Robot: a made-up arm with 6 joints.
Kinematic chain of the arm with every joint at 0, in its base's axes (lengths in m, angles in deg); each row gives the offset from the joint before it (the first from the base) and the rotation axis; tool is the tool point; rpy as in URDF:
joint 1: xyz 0 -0.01 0.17 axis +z
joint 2: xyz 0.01 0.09 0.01 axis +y
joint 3: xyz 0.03 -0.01 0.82 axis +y
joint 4: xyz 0 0.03 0.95 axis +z
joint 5: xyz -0.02 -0.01 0 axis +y
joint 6: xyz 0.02 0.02 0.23 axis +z
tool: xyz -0.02 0 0.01 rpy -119.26 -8.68 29.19
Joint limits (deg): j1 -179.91..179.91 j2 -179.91..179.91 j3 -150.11..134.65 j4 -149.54..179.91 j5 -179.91..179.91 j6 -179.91..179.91
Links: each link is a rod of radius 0.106 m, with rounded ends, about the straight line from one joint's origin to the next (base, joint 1, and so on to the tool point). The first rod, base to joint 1, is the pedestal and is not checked.
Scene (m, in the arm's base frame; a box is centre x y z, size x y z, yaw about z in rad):
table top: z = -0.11
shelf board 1: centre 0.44 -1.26 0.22 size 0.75 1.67 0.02 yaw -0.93
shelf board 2: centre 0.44 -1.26 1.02 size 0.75 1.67 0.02 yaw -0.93
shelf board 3: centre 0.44 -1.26 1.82 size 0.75 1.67 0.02 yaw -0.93
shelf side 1: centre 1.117 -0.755 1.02 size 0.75 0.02 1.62 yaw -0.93
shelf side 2: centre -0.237 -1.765 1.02 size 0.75 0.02 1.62 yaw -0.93
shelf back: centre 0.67 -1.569 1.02 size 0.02 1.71 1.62 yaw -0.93
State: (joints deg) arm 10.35 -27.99 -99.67 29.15 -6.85 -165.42
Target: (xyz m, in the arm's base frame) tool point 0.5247 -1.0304 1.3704
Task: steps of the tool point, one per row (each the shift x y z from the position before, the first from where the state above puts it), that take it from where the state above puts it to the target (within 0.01 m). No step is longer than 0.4 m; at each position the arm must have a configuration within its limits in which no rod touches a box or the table.
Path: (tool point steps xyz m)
1: 0.0245 -0.3067 0.2275
2: 0.1325 -0.2749 0.2381
3: 0.2193 -0.2020 0.2394
4: 0.2700 -0.1001 0.2332
5: 0.2744 0.0136 0.2176
6: 0.2076 -0.0791 0.0118
7: 0.2240 -0.0342 0.0101
8: 0.2300 0.0141 0.0087
9: 0.2260 0.0629 0.0071

